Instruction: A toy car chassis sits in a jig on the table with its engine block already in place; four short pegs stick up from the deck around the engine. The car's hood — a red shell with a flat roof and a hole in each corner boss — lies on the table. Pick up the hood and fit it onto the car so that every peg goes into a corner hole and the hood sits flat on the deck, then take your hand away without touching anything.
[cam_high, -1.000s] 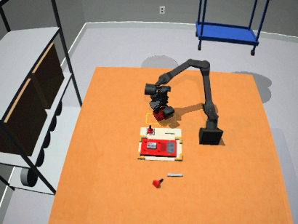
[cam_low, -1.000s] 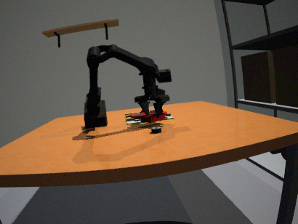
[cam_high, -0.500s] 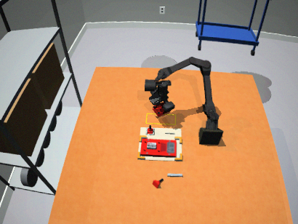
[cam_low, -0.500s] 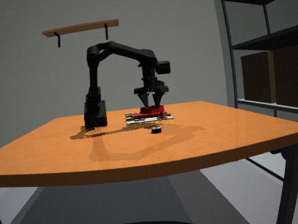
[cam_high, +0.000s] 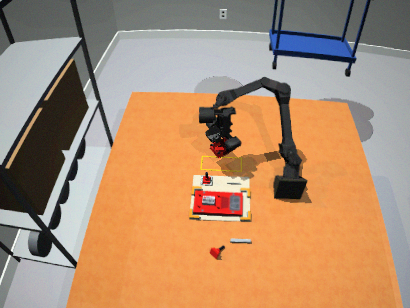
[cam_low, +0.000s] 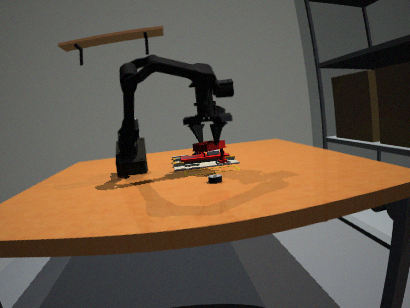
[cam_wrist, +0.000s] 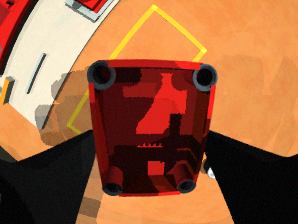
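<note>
The red hood is 1 cm below my gripper tip. From my gripper tip the other things lie so: jig (22 cm to the left, 8 cm below, 2 cm behind); then grey engine block (26 cm to the left, 7 cm below, 2 cm ahead); then small round wheel (16 cm to the right, 9 cm below, 1 cm ahead).
</note>
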